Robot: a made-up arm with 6 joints. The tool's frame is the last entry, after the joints. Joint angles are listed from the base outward. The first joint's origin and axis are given. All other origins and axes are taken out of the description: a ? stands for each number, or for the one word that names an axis. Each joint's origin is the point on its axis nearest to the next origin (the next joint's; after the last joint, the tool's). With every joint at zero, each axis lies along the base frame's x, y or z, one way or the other. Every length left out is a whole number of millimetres.
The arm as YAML. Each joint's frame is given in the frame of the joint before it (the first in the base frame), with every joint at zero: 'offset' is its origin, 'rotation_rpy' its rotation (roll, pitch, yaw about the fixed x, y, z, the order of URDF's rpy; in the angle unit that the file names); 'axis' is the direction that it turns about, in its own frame. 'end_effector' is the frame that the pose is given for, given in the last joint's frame.
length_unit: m
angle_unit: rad
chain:
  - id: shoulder
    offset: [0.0, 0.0, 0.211]
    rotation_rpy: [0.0, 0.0, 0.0]
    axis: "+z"
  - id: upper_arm
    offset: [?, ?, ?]
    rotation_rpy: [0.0, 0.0, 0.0]
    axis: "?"
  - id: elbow
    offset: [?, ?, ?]
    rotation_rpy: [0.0, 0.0, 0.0]
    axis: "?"
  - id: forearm
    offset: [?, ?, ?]
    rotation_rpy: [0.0, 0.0, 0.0]
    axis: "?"
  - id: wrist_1
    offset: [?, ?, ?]
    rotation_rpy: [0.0, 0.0, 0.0]
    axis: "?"
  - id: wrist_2
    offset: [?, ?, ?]
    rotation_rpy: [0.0, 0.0, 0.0]
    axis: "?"
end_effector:
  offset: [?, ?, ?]
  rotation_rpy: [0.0, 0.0, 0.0]
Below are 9 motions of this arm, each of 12 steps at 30 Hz.
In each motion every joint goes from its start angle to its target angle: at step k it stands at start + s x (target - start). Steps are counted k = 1, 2, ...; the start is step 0. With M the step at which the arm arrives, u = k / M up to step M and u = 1 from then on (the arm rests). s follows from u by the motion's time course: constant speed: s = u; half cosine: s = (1 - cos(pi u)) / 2; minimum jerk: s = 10 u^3 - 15 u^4 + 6 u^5.
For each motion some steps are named. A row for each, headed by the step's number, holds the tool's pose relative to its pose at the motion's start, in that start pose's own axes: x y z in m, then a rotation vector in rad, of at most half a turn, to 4 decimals.
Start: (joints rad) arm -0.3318 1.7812 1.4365 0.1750 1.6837 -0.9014
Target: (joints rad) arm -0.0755 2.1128 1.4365 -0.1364 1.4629 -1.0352
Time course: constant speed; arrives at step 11
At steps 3, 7, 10, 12:
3: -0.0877 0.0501 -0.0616 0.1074 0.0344 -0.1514
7: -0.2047 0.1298 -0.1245 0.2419 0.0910 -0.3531
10: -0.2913 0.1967 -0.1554 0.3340 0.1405 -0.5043
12: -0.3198 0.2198 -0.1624 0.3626 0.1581 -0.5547

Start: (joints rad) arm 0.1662 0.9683 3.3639 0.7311 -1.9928 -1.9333
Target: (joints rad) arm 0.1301 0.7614 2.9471 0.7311 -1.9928 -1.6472
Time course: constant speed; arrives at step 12
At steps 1, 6, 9, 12:
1: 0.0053 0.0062 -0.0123 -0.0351 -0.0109 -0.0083
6: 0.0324 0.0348 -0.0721 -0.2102 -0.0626 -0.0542
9: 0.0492 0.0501 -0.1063 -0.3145 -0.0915 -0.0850
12: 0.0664 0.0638 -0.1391 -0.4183 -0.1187 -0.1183

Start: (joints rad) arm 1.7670 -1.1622 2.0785 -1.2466 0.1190 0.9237
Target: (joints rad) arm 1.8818 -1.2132 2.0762 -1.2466 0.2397 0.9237
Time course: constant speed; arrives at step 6
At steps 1, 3, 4, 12:
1: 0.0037 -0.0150 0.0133 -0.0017 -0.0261 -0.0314
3: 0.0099 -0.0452 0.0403 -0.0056 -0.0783 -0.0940
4: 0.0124 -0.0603 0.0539 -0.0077 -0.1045 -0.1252
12: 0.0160 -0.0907 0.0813 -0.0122 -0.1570 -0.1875

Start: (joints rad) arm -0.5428 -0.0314 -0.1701 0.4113 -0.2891 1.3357
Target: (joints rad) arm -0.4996 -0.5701 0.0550 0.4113 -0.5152 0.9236
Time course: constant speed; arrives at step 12
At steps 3, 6, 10, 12:
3: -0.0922 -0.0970 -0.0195 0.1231 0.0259 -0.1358
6: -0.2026 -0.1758 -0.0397 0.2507 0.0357 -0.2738
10: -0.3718 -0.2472 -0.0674 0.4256 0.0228 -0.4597
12: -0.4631 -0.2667 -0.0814 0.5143 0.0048 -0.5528

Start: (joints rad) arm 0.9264 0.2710 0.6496 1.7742 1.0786 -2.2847
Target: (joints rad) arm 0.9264 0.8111 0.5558 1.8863 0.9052 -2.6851
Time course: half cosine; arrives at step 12
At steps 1, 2, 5, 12:
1: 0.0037 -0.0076 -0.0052 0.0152 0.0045 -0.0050
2: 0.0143 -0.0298 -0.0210 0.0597 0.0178 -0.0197
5: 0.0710 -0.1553 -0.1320 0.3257 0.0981 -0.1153
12: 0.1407 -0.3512 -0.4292 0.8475 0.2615 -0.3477

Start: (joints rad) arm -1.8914 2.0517 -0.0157 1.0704 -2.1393 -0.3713
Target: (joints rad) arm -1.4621 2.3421 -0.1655 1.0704 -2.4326 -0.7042
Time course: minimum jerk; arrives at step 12
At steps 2, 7, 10, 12:
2: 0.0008 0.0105 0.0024 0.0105 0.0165 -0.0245
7: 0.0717 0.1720 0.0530 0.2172 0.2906 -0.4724
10: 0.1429 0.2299 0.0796 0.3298 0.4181 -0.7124
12: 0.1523 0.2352 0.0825 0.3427 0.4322 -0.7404

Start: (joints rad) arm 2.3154 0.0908 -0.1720 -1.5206 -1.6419 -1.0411
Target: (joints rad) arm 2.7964 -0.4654 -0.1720 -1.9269 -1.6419 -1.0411
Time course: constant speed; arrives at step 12
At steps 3, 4, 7, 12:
3: 0.0909 0.0230 -0.0902 -0.1440 0.1185 -0.0676
4: 0.1207 0.0252 -0.1219 -0.1895 0.1630 -0.0917
7: 0.2055 0.0156 -0.2207 -0.3168 0.3107 -0.1683
12: 0.3174 -0.0513 -0.3922 -0.4949 0.5988 -0.3080

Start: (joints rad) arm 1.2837 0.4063 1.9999 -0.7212 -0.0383 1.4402
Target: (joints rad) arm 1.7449 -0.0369 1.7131 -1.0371 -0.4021 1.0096
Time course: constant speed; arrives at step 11
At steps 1, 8, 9, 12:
1: 0.0061 -0.0007 0.0173 0.1092 -0.0091 0.0233
8: 0.0330 -0.0453 0.1261 0.8567 -0.1109 0.2040
9: 0.0344 -0.0568 0.1386 0.9601 -0.1314 0.2330
12: 0.0353 -0.0831 0.1605 1.1634 -0.1773 0.2941

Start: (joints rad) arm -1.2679 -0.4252 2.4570 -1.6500 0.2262 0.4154
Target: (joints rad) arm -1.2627 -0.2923 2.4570 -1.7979 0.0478 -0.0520
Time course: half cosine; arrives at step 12
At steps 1, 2, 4, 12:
1: -0.0009 -0.0018 -0.0008 0.0099 0.0036 -0.0014
2: -0.0036 -0.0072 -0.0030 0.0391 0.0142 -0.0057
4: -0.0137 -0.0266 -0.0110 0.1467 0.0515 -0.0233
12: -0.0598 -0.1027 -0.0418 0.5958 0.1798 -0.1217

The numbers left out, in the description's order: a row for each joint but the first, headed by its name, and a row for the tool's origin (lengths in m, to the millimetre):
upper_arm: xyz 0.0 0.0 0.0, axis +y
elbow: xyz 0.0 0.0 0.307, axis -y
forearm: xyz 0.686 0.0 0.0, axis -x
wrist_1: xyz 0.0 -0.154 0.0, axis -y
wrist_2: xyz 0.0 0.0 0.0, axis -x
tool: xyz 0.0 0.0 0.0

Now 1 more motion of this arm.
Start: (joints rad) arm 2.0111 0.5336 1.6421 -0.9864 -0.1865 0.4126
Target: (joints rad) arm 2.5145 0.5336 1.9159 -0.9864 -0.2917 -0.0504
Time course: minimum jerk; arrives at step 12
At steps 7, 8, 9, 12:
7: 0.0244 0.1966 0.0207 0.5529 -0.0036 0.2878
8: 0.0228 0.2325 0.0328 0.6689 0.0015 0.3468
9: 0.0201 0.2587 0.0439 0.7591 0.0067 0.3924
12: 0.0165 0.2826 0.0558 0.8467 0.0128 0.4368

